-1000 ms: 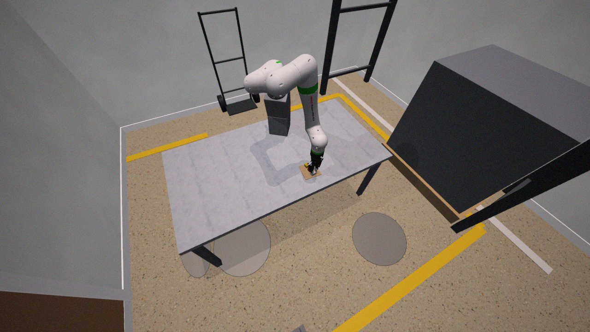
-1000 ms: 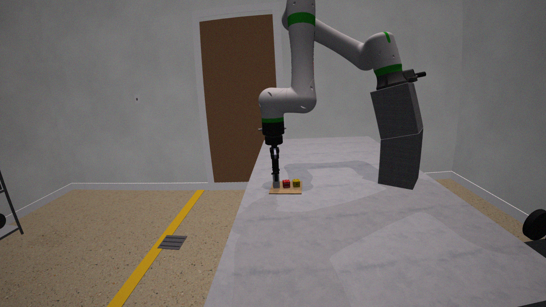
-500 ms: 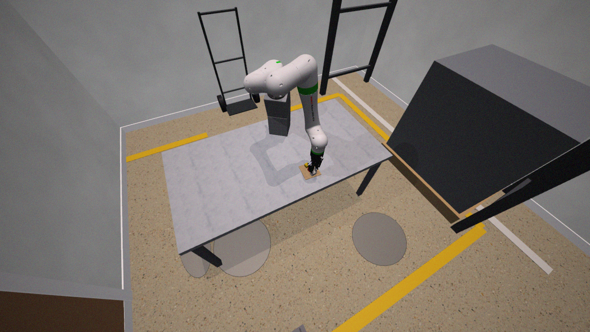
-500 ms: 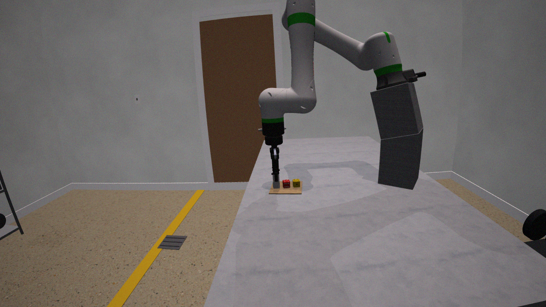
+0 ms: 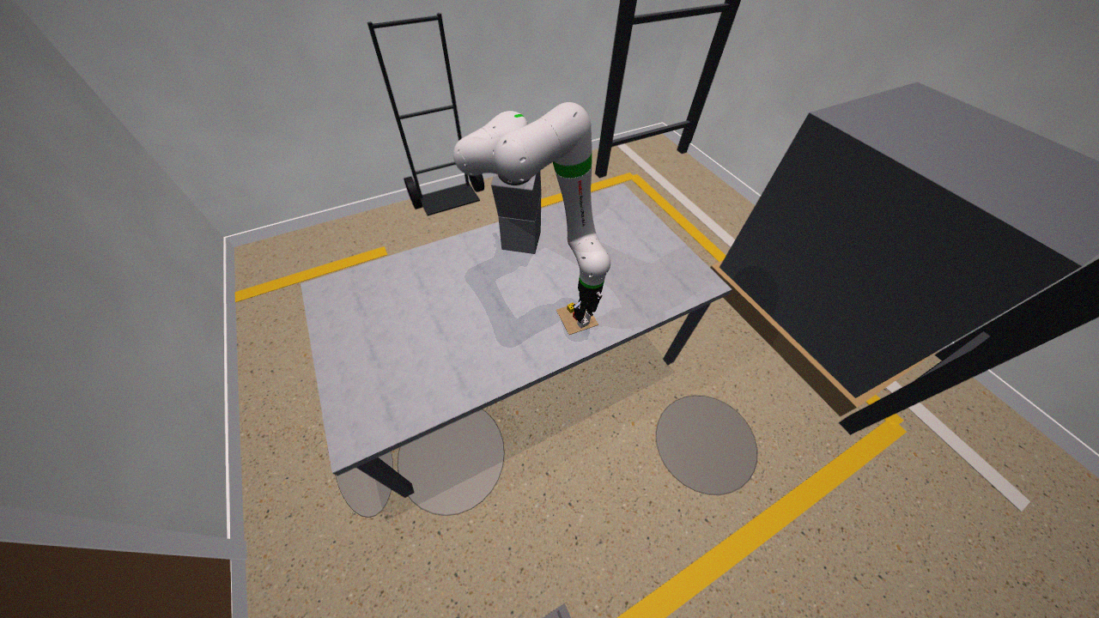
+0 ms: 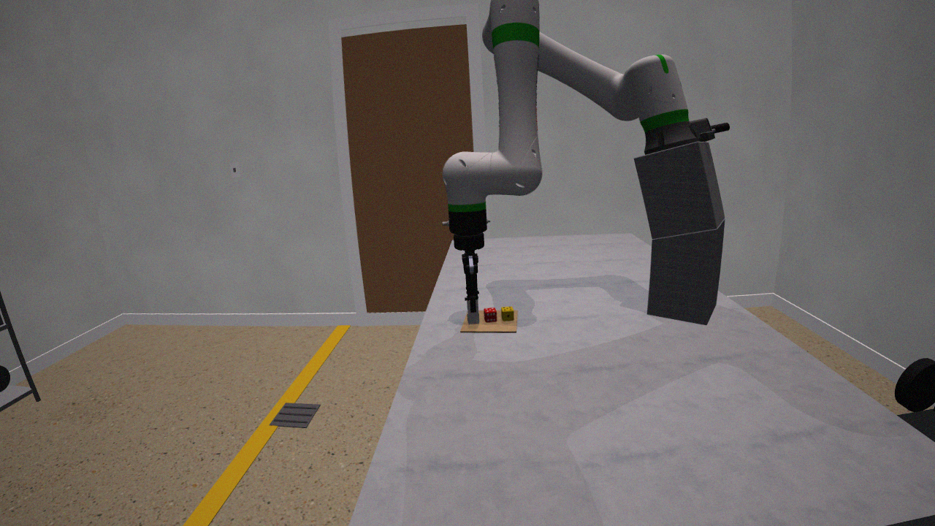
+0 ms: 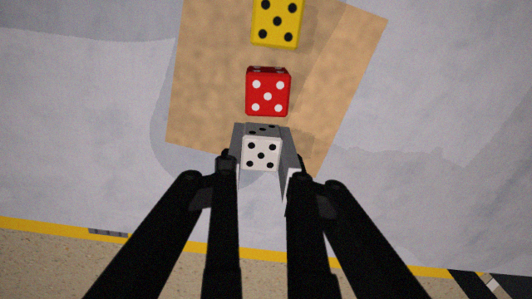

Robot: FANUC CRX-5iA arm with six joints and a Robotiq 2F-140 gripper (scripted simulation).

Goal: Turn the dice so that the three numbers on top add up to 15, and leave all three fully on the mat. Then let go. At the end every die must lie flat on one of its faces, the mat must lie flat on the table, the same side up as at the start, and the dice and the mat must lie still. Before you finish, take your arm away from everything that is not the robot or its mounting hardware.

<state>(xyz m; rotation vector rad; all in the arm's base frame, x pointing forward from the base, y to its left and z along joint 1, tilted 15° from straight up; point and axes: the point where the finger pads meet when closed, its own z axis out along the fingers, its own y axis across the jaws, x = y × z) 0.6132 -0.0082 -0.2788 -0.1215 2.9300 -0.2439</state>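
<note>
Now: the white die 20 mm below my hand. Also, from my hand: tan mat (50 mm behind, 40 mm below); yellow die (90 mm behind, 20 mm below, 10 mm to the right); red die (40 mm behind, 20 mm below).
</note>
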